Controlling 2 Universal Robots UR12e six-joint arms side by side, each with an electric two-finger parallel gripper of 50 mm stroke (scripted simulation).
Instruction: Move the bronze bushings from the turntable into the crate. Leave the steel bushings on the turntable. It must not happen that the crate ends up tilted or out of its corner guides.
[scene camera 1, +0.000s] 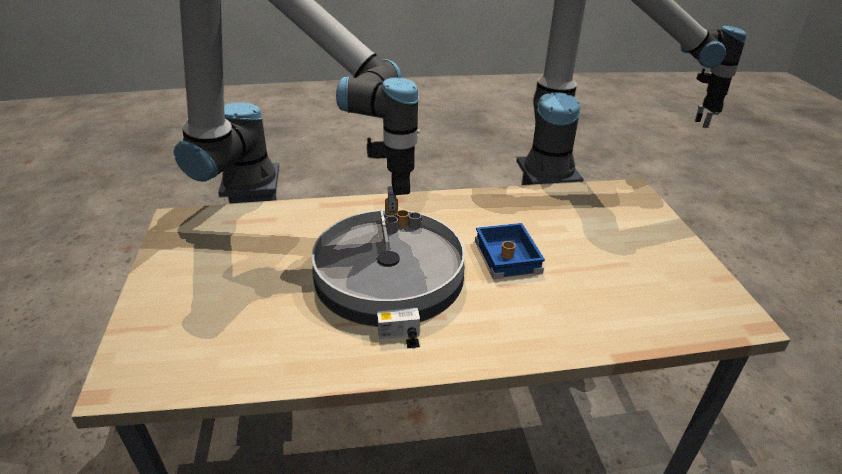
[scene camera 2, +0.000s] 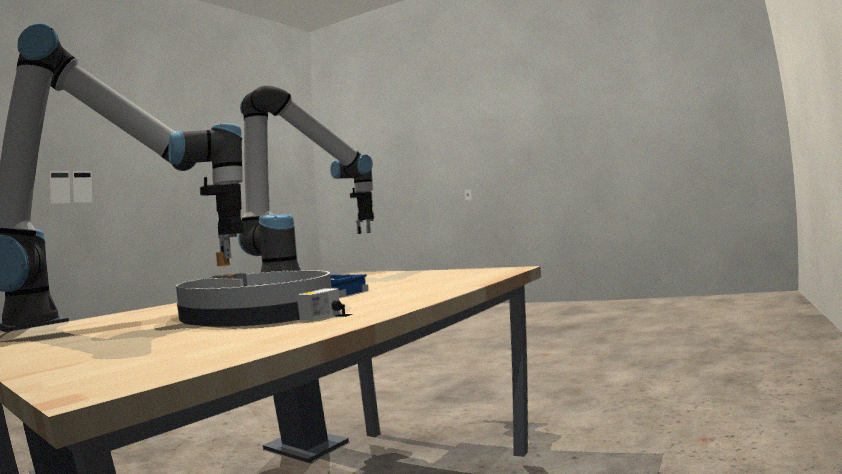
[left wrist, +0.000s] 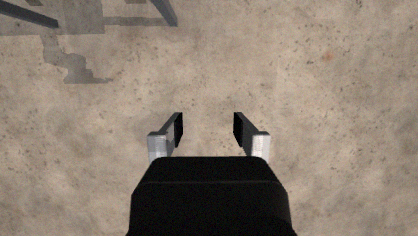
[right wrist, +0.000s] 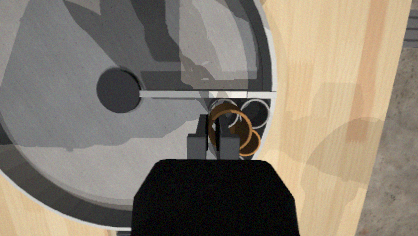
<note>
In view: the left gripper (scene camera 1: 701, 124), the right gripper (scene camera 2: 226, 258), a blue crate (scene camera 1: 527, 256) and a bronze bushing (right wrist: 245, 130).
The left gripper shows as well in the left wrist view (left wrist: 208, 122). The right gripper is seen too in scene camera 1 (scene camera 1: 392, 208) and in the right wrist view (right wrist: 211, 125). The left wrist view misses the blue crate: it is out of frame.
</note>
